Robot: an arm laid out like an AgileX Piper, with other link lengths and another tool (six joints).
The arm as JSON. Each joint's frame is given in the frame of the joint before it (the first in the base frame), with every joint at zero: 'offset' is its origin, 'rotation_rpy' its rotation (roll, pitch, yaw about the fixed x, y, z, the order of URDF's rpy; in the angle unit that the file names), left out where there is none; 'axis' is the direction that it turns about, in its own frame. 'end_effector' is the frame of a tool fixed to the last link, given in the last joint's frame.
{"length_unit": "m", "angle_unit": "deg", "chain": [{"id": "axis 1", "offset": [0.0, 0.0, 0.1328], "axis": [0.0, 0.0, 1.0]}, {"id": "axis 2", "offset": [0.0, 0.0, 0.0], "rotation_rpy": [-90.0, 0.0, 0.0], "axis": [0.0, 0.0, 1.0]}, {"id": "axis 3", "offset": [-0.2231, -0.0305, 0.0], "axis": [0.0, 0.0, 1.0]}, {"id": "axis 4", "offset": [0.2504, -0.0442, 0.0], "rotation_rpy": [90.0, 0.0, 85.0], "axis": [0.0, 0.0, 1.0]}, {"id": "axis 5", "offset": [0.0, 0.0, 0.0], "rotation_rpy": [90.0, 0.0, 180.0], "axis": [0.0, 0.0, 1.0]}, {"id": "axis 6", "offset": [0.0, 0.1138, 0.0], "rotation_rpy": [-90.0, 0.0, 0.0], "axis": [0.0, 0.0, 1.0]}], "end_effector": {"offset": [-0.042, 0.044, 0.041], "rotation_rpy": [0.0, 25.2, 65.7]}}
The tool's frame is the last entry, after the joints.
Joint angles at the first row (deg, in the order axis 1, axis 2, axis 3, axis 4, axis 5, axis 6):
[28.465 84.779 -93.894 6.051 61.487 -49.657]
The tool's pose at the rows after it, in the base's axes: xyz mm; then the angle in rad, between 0 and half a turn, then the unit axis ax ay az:
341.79 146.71 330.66 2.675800 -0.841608 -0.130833 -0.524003
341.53 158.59 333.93 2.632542 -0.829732 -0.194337 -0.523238
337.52 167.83 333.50 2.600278 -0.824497 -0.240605 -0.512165
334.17 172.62 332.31 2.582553 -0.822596 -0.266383 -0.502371
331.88 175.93 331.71 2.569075 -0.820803 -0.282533 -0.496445
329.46 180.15 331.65 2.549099 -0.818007 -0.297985 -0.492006
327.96 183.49 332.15 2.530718 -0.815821 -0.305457 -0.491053
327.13 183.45 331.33 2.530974 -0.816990 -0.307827 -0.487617
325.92 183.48 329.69 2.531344 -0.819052 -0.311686 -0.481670
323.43 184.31 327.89 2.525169 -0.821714 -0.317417 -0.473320
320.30 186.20 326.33 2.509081 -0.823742 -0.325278 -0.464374
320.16 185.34 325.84 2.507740 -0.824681 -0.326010 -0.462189
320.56 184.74 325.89 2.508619 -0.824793 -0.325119 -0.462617
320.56 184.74 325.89 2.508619 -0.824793 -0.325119 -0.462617
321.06 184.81 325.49 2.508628 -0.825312 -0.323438 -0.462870
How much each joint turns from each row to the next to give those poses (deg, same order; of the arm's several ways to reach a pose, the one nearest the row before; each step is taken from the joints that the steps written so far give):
[-0.342 0.000 -0.001 5.378 -0.025 -11.177]
[-0.289 -0.001 0.000 4.143 0.740 -8.898]
[0.011 0.002 -0.001 2.907 1.944 -5.879]
[-0.001 -0.001 0.003 1.525 1.573 -3.084]
[0.002 -0.001 0.001 1.058 0.966 -1.958]
[0.000 0.001 -0.002 1.421 0.783 -2.033]
[-0.001 0.001 -0.001 1.221 0.245 -1.182]
[0.000 0.000 -0.001 -0.005 0.458 -0.128]
[-0.001 0.048 0.001 0.001 0.737 -0.218]
[0.001 0.000 0.001 0.397 1.101 -0.425]
[-0.120 -0.001 0.002 1.070 1.260 -0.913]
[-0.244 0.000 0.000 0.207 0.373 -0.238]
[-0.109 0.001 -0.003 0.000 -0.021 -0.001]
[0.000 0.000 0.000 0.000 0.000 0.000]
[0.000 0.087 0.000 0.000 -0.140 0.148]

